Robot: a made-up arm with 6 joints.
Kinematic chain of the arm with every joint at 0, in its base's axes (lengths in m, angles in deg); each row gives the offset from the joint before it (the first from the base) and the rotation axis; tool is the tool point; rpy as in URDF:
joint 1: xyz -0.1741 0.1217 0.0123 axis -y
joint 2: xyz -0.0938 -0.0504 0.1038 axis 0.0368 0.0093 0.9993
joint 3: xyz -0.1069 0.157 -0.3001 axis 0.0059 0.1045 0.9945
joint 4: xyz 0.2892 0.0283 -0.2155 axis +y
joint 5: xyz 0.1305 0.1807 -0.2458 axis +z
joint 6: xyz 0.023 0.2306 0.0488 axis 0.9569 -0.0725 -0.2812
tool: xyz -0.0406 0.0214 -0.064 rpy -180 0 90
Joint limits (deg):
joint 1: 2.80..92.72
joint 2: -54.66..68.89
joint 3: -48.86..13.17
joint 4: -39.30..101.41
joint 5: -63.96..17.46
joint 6: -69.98..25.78
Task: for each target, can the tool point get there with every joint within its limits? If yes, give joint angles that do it. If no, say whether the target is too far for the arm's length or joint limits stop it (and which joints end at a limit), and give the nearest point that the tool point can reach.
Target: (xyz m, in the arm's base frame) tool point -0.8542 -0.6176 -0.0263
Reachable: no: joint limits stop it (at a limit: joint 1, joint 2, joint 3, joint 4, joint 5) | nearest point -0.8643 0.1192 -0.4018 | short by 0.827 m
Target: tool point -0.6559 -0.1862 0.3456
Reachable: no: joint limits stop it (at a limit: joint 1, joint 3, joint 4, joint 5, joint 6) | nearest point 0.0901 -0.2837 0.5048 | short by 0.769 m
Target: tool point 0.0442 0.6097 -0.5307
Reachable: yes | joints 27.59 -4.81 -4.58 83.81 -9.81 -57.30
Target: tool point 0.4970 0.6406 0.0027
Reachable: yes | joints 85.47 5.13 -16.88 56.14 -7.27 0.84
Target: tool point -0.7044 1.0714 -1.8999
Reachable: no: too far | nearest point -0.4401 0.5720 -0.9467 | short by 1.108 m
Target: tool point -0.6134 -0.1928 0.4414
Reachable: no: joint limits stop it (at a limit: joint 1, joint 3, joint 4, joint 5, joint 6) | nearest point 0.0903 -0.2396 0.5290 | short by 0.711 m
